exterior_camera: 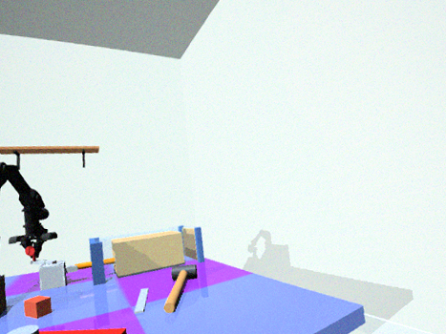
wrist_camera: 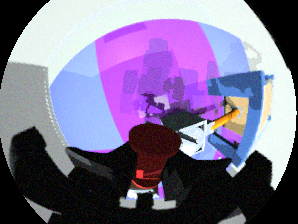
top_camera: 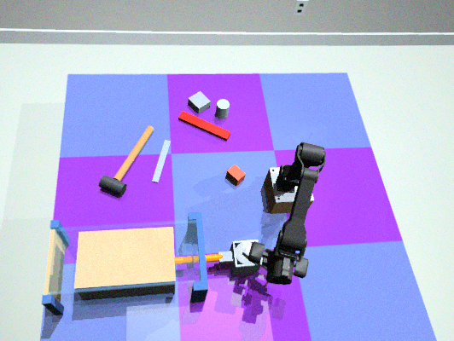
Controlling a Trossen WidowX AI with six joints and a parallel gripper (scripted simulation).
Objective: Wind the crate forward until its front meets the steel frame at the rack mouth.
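My gripper tip is 30 mm short of the winch handle, 20 mm to the left of it and 10 mm above it. Round my gripper tip: winch (80 mm below, 70 mm ahead, 60 mm to the right); then grey strip (450 mm ahead, 420 mm to the right, 110 mm below); then red knob (20 mm above).
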